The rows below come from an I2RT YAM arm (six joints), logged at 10 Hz.
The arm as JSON. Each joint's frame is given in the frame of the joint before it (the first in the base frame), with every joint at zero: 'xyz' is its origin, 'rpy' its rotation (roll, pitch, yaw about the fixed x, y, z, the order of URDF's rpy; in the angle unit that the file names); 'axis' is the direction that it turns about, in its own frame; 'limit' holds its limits. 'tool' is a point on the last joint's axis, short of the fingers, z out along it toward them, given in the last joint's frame.
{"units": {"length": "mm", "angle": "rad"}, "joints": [
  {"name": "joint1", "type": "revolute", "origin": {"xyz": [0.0, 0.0, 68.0], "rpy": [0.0, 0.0, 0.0]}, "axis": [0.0, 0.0, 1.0], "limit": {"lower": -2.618, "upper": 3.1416}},
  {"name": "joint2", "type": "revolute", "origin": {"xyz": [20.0, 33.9, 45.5], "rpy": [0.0, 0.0, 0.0]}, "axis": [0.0, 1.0, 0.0], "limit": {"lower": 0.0, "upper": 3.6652}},
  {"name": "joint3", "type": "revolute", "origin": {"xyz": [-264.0, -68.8, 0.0], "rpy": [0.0, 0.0, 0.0]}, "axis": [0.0, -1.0, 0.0], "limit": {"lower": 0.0, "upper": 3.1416}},
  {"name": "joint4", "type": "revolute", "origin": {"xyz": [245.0, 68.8, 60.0], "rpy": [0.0, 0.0, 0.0]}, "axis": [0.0, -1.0, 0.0], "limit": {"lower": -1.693, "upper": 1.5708}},
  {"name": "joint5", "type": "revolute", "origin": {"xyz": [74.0, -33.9, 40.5], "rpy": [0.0, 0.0, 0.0]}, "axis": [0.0, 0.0, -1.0], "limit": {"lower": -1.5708, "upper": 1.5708}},
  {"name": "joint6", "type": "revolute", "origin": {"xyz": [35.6, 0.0, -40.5], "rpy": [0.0, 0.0, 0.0]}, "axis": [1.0, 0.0, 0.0], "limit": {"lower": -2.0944, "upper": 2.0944}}
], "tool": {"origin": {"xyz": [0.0, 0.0, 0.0], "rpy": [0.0, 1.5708, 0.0]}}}
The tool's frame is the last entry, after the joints.
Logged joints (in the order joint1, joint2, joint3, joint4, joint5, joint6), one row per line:
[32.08 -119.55 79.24 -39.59 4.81 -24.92]
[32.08 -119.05 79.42 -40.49 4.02 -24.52]
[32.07 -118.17 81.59 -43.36 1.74 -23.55]
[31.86 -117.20 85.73 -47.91 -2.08 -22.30]
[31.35 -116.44 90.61 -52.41 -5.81 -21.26]
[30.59 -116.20 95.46 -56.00 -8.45 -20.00]
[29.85 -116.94 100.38 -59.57 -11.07 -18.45]
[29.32 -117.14 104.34 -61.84 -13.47 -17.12]
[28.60 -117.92 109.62 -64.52 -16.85 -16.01]
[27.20 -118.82 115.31 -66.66 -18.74 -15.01]
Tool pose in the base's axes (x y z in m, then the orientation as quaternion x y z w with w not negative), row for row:
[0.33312 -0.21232 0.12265 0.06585 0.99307 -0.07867 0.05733]
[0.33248 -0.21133 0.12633 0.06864 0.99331 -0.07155 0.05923]
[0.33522 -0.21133 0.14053 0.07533 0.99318 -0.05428 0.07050]
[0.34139 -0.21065 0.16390 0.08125 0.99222 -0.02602 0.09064]
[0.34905 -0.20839 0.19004 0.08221 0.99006 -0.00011 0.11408]
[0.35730 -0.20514 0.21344 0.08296 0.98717 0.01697 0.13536]
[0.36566 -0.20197 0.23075 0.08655 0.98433 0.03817 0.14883]
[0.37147 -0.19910 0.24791 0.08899 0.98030 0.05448 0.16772]
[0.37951 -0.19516 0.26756 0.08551 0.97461 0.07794 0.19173]
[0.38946 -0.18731 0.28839 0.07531 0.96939 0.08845 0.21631]
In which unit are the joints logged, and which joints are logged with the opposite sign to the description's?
The joints are logged in degrees. Opposite sign: joint1, joint2.
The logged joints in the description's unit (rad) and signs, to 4 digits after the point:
[-0.5599 2.0865 1.3830 -0.6910 0.0840 -0.4349]
[-0.5599 2.0778 1.3861 -0.7067 0.0702 -0.4280]
[-0.5597 2.0625 1.4240 -0.7568 0.0304 -0.4110]
[-0.5561 2.0455 1.4963 -0.8362 -0.0363 -0.3892]
[-0.5472 2.0323 1.5814 -0.9147 -0.1014 -0.3711]
[-0.5339 2.0281 1.6661 -0.9774 -0.1475 -0.3491]
[-0.5210 2.0410 1.7520 -1.0397 -0.1932 -0.3220]
[-0.5117 2.0445 1.8211 -1.0793 -0.2351 -0.2988]
[-0.4992 2.0581 1.9132 -1.1261 -0.2941 -0.2794]
[-0.4747 2.0738 2.0125 -1.1634 -0.3271 -0.2620]

